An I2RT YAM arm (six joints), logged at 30 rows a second.
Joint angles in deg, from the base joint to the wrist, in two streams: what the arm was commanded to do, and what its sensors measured. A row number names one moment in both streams.
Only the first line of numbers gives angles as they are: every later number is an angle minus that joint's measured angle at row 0.
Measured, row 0: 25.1 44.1 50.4 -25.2 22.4 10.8
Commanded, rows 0 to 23: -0.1 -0.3 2.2 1.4 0.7 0.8; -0.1 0.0 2.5 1.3 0.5 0.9; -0.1 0.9 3.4 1.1 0.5 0.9; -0.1 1.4 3.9 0.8 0.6 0.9; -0.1 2.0 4.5 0.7 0.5 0.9; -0.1 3.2 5.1 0.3 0.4 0.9; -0.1 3.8 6.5 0.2 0.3 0.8; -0.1 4.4 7.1 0.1 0.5 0.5; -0.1 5.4 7.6 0.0 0.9 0.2; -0.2 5.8 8.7 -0.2 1.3 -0.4; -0.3 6.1 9.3 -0.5 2.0 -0.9; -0.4 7.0 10.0 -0.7 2.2 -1.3; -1.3 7.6 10.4 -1.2 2.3 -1.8; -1.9 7.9 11.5 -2.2 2.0 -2.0; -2.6 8.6 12.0 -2.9 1.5 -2.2; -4.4 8.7 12.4 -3.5 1.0 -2.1; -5.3 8.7 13.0 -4.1 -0.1 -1.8; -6.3 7.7 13.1 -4.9 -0.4 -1.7; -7.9 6.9 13.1 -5.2 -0.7 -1.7; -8.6 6.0 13.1 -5.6 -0.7 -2.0; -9.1 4.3 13.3 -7.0 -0.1 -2.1; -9.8 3.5 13.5 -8.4 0.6 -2.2; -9.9 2.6 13.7 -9.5 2.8 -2.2; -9.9 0.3 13.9 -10.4 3.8 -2.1
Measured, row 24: -9.0 6.0 10.5 -6.6 0.2 -1.4
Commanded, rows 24 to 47: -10.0 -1.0 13.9 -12.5 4.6 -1.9; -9.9 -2.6 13.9 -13.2 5.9 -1.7; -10.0 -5.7 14.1 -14.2 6.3 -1.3; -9.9 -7.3 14.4 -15.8 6.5 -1.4; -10.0 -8.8 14.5 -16.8 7.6 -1.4; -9.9 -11.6 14.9 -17.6 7.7 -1.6; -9.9 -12.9 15.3 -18.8 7.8 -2.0; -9.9 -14.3 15.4 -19.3 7.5 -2.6; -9.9 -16.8 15.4 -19.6 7.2 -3.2; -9.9 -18.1 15.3 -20.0 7.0 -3.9; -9.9 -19.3 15.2 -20.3 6.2 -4.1; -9.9 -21.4 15.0 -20.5 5.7 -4.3; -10.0 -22.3 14.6 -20.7 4.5 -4.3; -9.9 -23.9 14.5 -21.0 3.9 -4.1; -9.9 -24.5 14.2 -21.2 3.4 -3.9; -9.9 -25.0 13.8 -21.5 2.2 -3.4; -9.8 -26.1 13.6 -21.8 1.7 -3.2; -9.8 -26.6 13.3 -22.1 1.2 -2.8; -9.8 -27.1 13.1 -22.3 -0.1 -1.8; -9.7 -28.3 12.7 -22.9 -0.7 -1.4; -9.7 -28.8 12.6 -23.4 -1.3 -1.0; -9.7 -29.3 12.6 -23.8 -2.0 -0.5; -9.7 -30.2 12.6 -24.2 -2.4 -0.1; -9.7 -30.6 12.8 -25.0 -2.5 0.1
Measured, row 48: -9.7 -28.3 12.7 -23.2 0.5 -1.8
